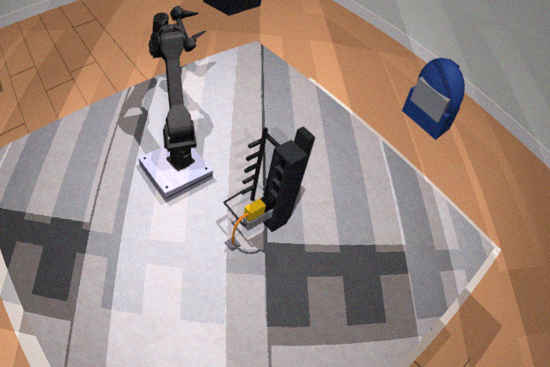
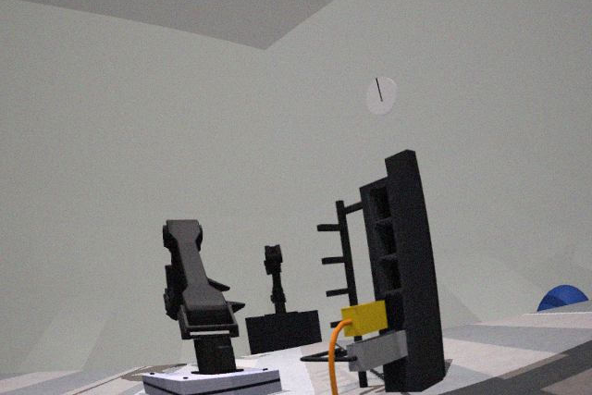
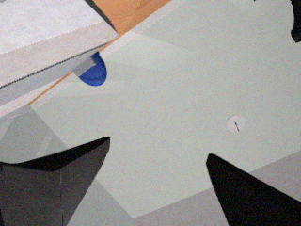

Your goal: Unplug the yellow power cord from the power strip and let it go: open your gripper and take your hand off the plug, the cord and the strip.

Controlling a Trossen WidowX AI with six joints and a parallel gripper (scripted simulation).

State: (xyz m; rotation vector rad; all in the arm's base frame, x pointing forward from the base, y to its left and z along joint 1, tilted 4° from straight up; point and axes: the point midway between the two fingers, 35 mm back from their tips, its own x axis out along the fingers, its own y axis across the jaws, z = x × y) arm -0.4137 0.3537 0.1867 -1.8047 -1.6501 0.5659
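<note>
Now: gripper tip 71 cm short of the yellow plug, 37 cm to the left of it and 6 cm above it. Round my gripper tip: black peg rack (64 cm ahead, 31 cm to the right, 4 cm below).
</note>
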